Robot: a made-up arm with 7 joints. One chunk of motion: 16 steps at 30 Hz.
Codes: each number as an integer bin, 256 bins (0 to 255) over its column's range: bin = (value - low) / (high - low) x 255, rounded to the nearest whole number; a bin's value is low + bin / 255 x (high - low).
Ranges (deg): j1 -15..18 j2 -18..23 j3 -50..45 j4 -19..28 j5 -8..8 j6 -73..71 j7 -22..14
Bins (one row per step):
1: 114 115 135 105 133 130 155
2: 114 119 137 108 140 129 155
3: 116 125 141 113 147 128 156
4: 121 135 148 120 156 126 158
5: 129 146 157 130 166 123 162
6: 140 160 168 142 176 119 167
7: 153 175 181 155 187 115 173
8: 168 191 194 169 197 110 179
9: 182 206 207 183 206 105 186
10: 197 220 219 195 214 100 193
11: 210 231 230 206 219 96 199
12: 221 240 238 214 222 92 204
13: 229 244 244 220 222 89 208
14: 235 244 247 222 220 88 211
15: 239 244 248 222 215 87 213
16: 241 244 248 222 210 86 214
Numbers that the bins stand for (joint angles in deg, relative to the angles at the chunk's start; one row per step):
1: -0.25 0.49 0.29 0.35 0.35 0.41 -0.12
2: -0.25 1.13 1.04 0.91 0.78 -0.15 -0.12
3: 0.01 2.10 2.53 1.83 1.22 -0.72 0.02
4: 0.66 3.71 5.14 3.12 1.79 -1.85 0.31
5: 1.69 5.47 8.49 4.96 2.42 -3.54 0.87
6: 3.12 7.73 12.59 7.17 3.04 -5.80 1.58
7: 4.80 10.14 17.43 9.57 3.73 -8.06 2.42
8: 6.74 12.71 22.27 12.15 4.36 -10.88 3.27
9: 8.55 15.12 27.12 14.73 4.93 -13.71 4.26
10: 10.49 17.37 31.59 16.94 5.43 -16.53 5.25
11: 12.18 19.14 35.69 18.97 5.74 -18.79 6.09
12: 13.60 20.59 38.67 20.44 5.93 -21.05 6.80
13: 14.64 21.23 40.90 21.55 5.93 -22.74 7.36
14: 15.41 21.23 42.02 21.92 5.80 -23.31 7.79
15: 15.93 21.23 42.39 21.92 5.49 -23.87 8.07
16: 16.19 21.23 42.39 21.92 5.18 -24.44 8.21

